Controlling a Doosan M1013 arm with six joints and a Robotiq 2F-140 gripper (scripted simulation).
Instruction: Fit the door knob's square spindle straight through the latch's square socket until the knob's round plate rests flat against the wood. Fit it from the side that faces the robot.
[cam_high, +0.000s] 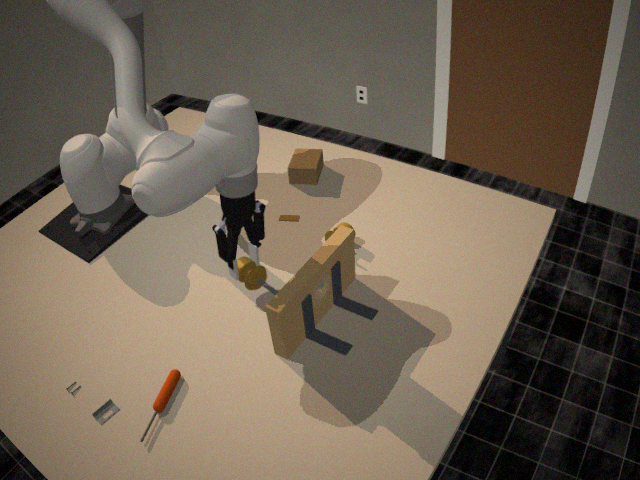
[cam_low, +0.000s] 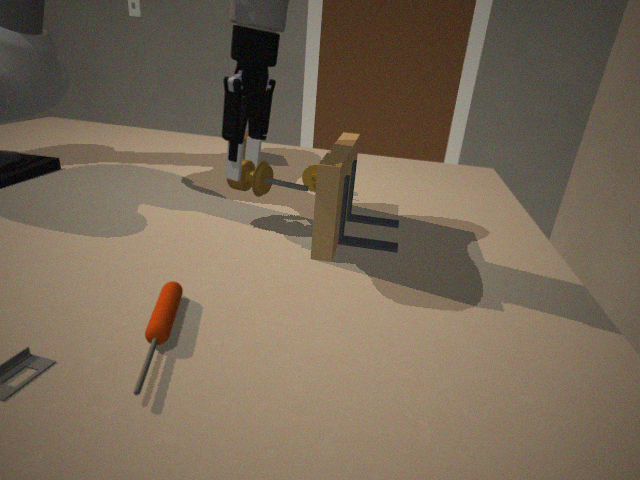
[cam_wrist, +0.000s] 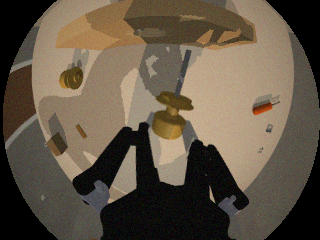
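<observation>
Right now the latch socket is 18 cm ahead of my hand and 3 cm below it. Also, from my hand: brass round piece 25 cm to the left, 14 cm ahead, 9 cm below; then upright wooden board 18 cm ahead, 4 cm below; then brass door knob 3 cm below, 3 cm ahead, 2 cm to the right.
</observation>
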